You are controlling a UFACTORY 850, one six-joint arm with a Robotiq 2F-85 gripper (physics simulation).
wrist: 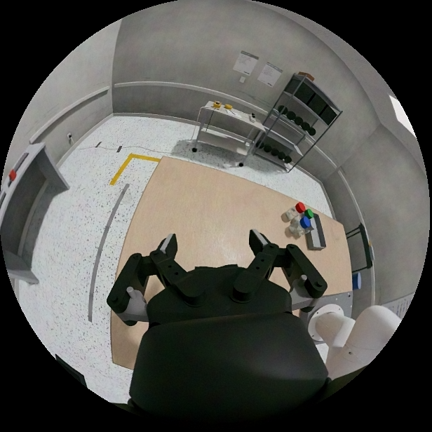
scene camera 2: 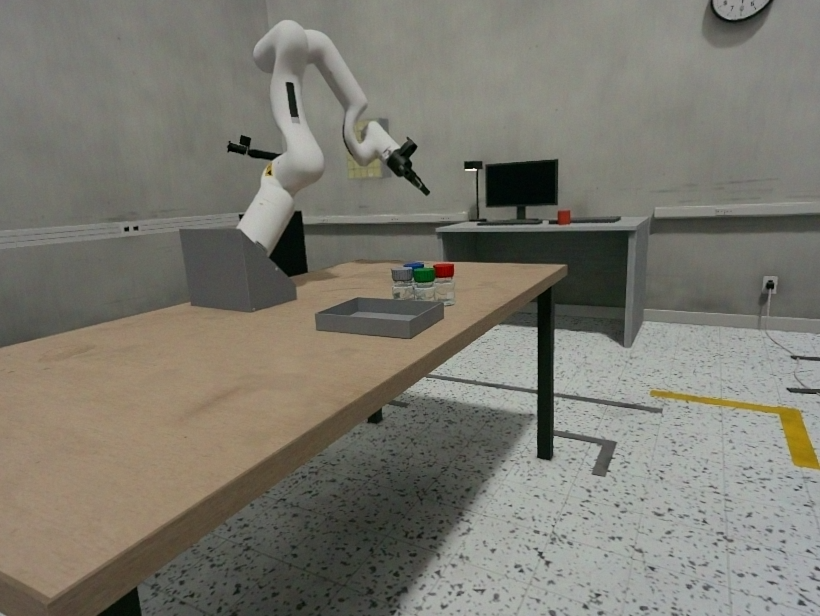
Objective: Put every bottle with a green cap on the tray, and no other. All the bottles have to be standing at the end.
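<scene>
A clear bottle with a green cap (scene camera 2: 424, 273) (wrist: 309, 213) stands on the table, in a close group beside the tray. A bottle with a red cap (scene camera 2: 444, 269) (wrist: 300, 207), one with a blue cap (scene camera 2: 414, 265) (wrist: 305, 222) and one with a grey cap (scene camera 2: 401, 273) stand around it. The grey cap cannot be made out in the wrist view. The grey tray (scene camera 2: 361, 324) (wrist: 317, 246) lies on the table with no bottle seen in it; part of its inside is hidden. My gripper (scene camera 2: 425, 190) (wrist: 212, 238) is open and empty, high above the table and away from the bottles.
The wooden table (scene camera 2: 218, 397) (wrist: 210, 200) bears the arm's grey base (scene camera 2: 218, 271). A desk (scene camera 2: 636, 265) with a monitor (scene camera 2: 521, 183) and a red cup (scene camera 2: 563, 216) stands beyond the table. A white cart (wrist: 227, 142) and a shelf rack stand by the wall in the wrist view.
</scene>
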